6 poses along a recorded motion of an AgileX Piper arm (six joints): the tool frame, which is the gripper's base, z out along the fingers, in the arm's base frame.
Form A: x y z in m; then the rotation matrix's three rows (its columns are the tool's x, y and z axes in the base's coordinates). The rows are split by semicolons.
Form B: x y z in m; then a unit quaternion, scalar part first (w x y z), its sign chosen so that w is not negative. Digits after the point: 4 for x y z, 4 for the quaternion. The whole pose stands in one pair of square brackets.
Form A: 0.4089 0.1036 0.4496; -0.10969 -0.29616 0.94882; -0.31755 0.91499 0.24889; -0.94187 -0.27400 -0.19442
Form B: [0.4089 0.1036 0.4496 0.6346 -0.2060 0.7448 -0.0084]
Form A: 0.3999 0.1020 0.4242; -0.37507 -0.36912 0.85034; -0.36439 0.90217 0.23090; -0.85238 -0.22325 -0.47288
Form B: [0.3999 0.1020 0.4242 0.5134 -0.2212 0.8292 0.0023]
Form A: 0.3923 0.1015 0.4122; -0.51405 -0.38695 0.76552; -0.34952 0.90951 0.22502; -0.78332 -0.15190 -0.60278
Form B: [0.3923 0.1015 0.4122 0.4452 -0.2117 0.8698 0.0210]
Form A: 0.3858 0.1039 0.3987; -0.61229 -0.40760 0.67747; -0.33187 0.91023 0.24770; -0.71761 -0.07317 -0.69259
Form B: [0.3858 0.1039 0.3987 0.3890 -0.2062 0.8965 0.0487]
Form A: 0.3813 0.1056 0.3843; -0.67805 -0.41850 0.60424; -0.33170 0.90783 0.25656; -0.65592 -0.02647 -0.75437
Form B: [0.3813 0.1056 0.3843 0.3448 -0.2052 0.9138 0.0629]
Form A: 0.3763 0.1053 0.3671; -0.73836 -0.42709 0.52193; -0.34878 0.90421 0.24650; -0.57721 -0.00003 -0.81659
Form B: [0.3763 0.1053 0.3671 0.2955 -0.2086 0.9299 0.0663]
